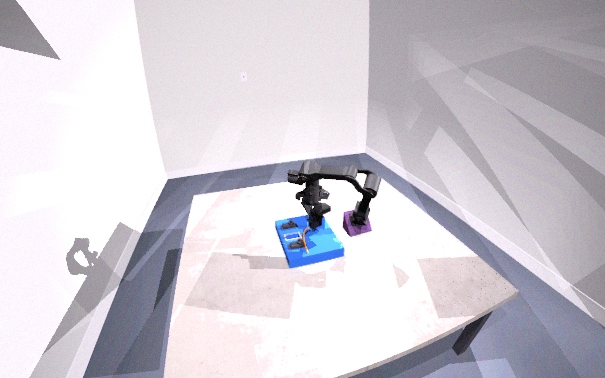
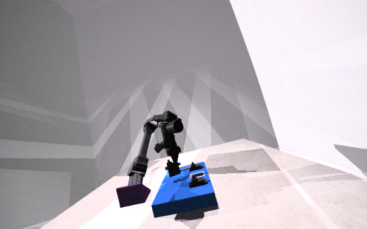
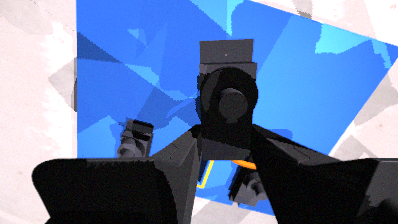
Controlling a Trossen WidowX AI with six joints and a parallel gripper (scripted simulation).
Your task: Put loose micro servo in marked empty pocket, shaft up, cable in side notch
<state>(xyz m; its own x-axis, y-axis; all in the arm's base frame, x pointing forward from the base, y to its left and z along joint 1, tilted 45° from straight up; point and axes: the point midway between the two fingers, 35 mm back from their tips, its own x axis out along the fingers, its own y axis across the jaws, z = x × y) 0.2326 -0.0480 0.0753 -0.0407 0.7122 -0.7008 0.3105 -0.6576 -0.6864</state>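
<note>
Right now my gripper tip is 100 mm above the blue deck and 10 mm past it.
</note>
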